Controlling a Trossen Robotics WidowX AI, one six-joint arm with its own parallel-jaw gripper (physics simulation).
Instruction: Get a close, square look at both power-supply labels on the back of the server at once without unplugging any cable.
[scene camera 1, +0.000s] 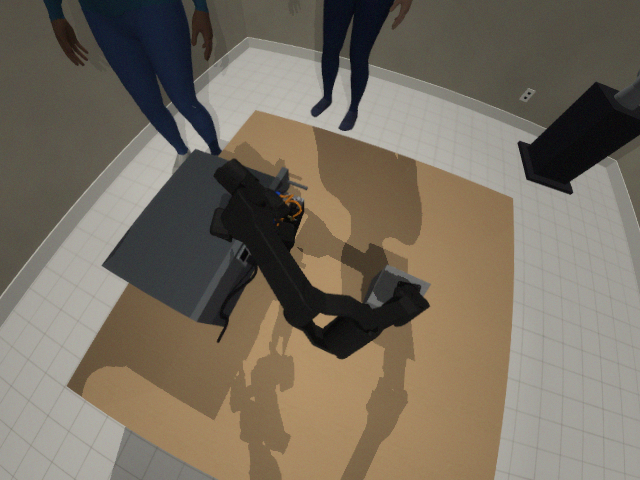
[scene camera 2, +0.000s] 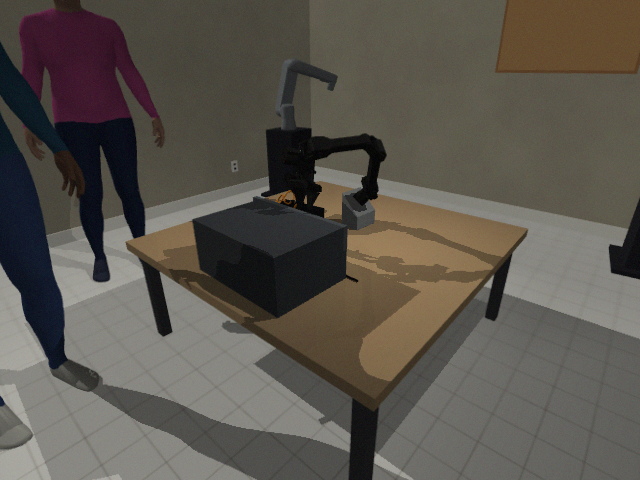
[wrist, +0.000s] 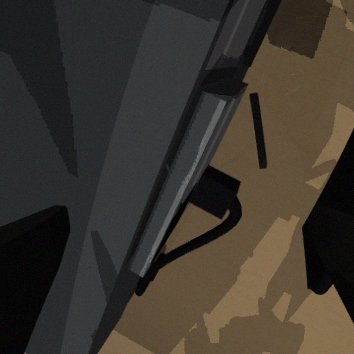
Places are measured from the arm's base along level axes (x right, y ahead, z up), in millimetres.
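Pixels of known places: gripper, fingertip midpoint: (scene camera 2: 304, 209) (wrist: 192, 219); arm's base, link origin: (scene camera 1: 407, 292) (scene camera 2: 360, 198).
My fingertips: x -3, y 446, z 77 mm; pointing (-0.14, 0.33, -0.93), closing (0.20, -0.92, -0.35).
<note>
For each thing: its top centre in the pictures, then the offset to it from my fingertips. "*": a spot on its surface instead. Level surfaces: height alone.
- wooden table, surface height: dz -199 mm
- power-supply module, surface spot: (wrist: 186, 182) * dx +10, dy +6, dz -5 mm
- label print, surface spot: (wrist: 211, 130) * dx +31, dy +3, dz -5 mm
- black power cable, surface spot: (wrist: 211, 235) * dx -70, dy -8, dz -90 mm
- short black bar, surface spot: (wrist: 258, 130) * dx +20, dy -12, dz -73 mm
The dark grey server (scene camera 1: 161, 238) (scene camera 2: 270, 248) (wrist: 105, 133) lies on the wooden table (scene camera 1: 451, 286) (scene camera 2: 442, 248). My gripper (scene camera 1: 244, 214) (scene camera 2: 304, 190) (wrist: 192, 219) is open and empty. It hangs over the server's rear top edge and points down. In the wrist view the back panel is seen at a very steep, grazing angle. One power-supply module (wrist: 186, 182) shows a thin strip of label print (wrist: 211, 130) that I cannot read. A black power cable (wrist: 211, 235) (scene camera 1: 234, 295) runs from its plug (wrist: 218, 193) down along the table.
Orange cables (scene camera 1: 292, 206) (scene camera 2: 288, 197) and a black block (scene camera 1: 290, 233) sit behind the server. A short black bar (wrist: 258, 130) lies on the table. The arm's grey base (scene camera 1: 387, 283) (scene camera 2: 356, 214) is mid-table. People (scene camera 1: 170, 71) (scene camera 1: 347, 57) (scene camera 2: 109, 119) stand around; a black tower (scene camera 2: 287, 157) stands beyond.
</note>
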